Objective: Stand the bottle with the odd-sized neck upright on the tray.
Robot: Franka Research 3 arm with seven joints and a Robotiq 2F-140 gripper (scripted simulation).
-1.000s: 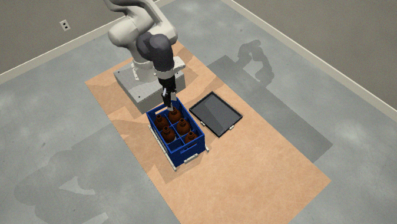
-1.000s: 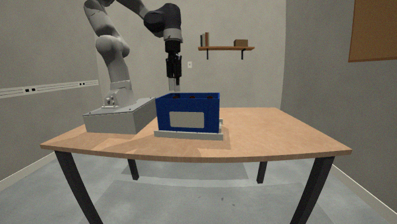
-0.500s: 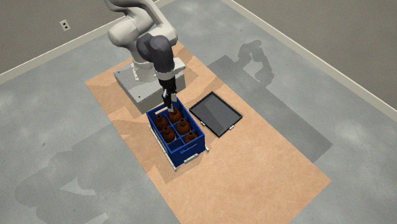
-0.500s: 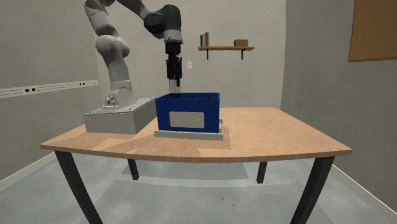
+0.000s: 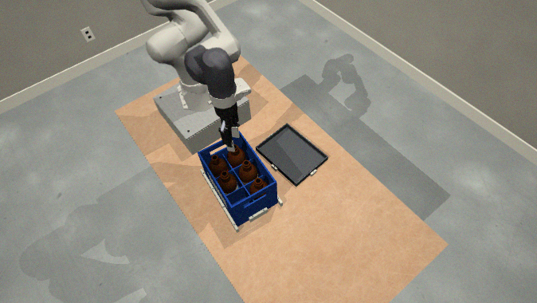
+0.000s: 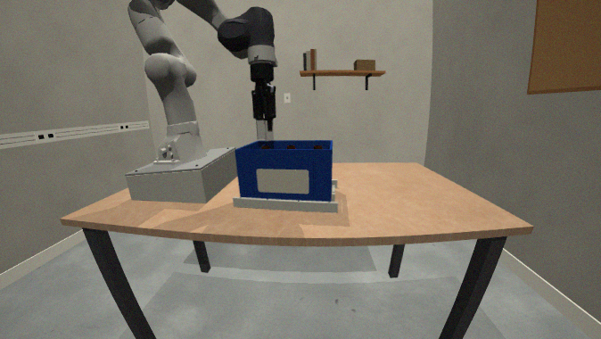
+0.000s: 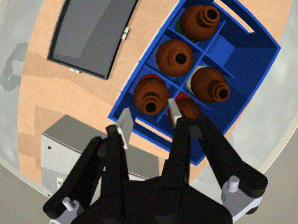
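The bottle is 90 mm to the right of my hand and 130 mm below it. Round my hand: blue crate (90 mm ahead, 40 mm to the right, 130 mm below); dark grey tray (60 mm ahead, 220 mm to the left, 200 mm below).
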